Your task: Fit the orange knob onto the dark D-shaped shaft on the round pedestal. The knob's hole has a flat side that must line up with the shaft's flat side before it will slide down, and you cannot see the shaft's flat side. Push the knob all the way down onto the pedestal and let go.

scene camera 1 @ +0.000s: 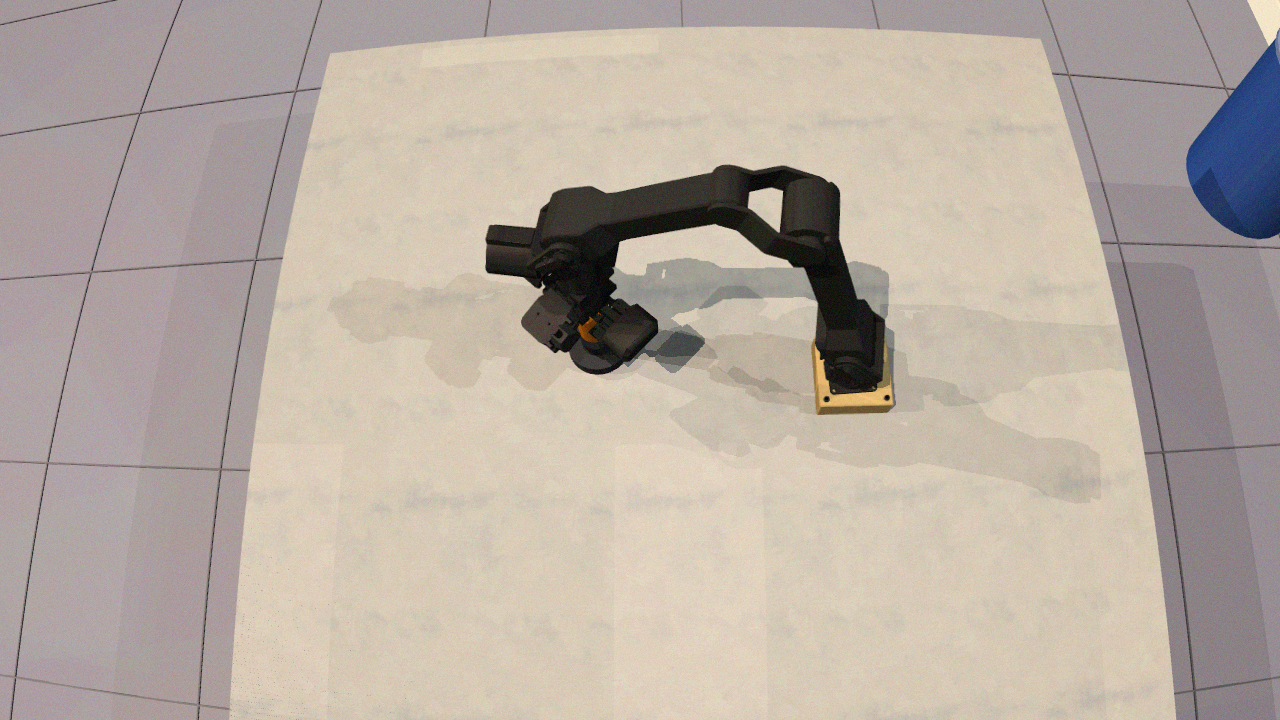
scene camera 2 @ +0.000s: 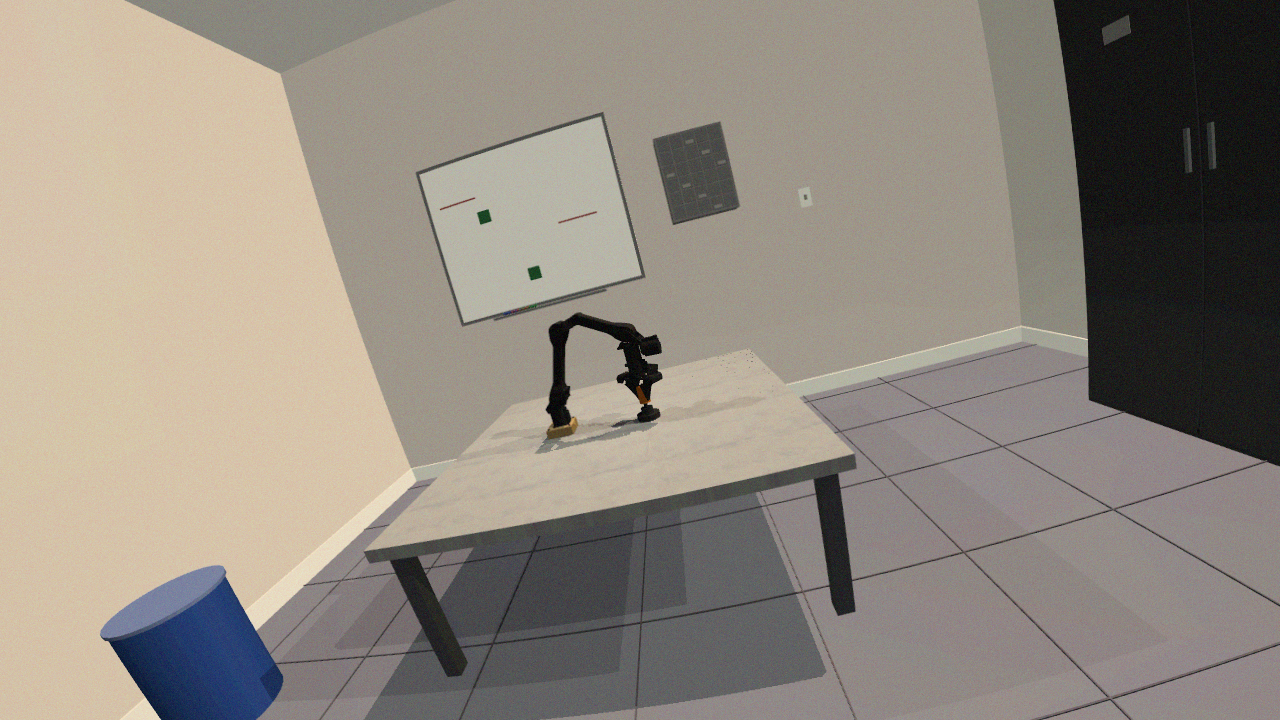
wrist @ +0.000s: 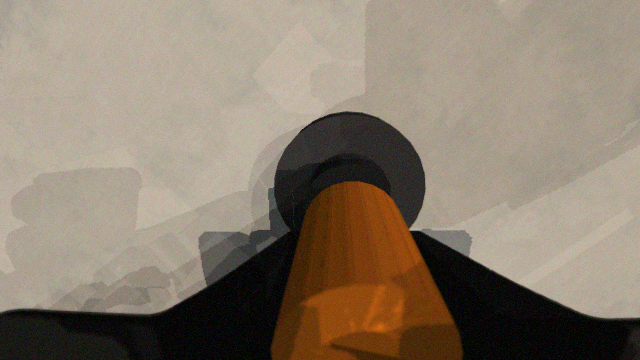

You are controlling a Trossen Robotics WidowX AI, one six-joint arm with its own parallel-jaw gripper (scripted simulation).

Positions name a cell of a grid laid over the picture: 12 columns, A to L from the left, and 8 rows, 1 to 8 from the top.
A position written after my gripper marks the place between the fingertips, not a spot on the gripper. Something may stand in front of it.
Observation:
My gripper (scene camera 1: F4) holds an orange knob (wrist: G7). Also in view: a dark round pedestal (scene camera 1: F4).
My gripper is seen too in scene camera 2 (scene camera 2: G5) and in the wrist view (wrist: G6). The dark round pedestal is seen too in the wrist view (wrist: G4).

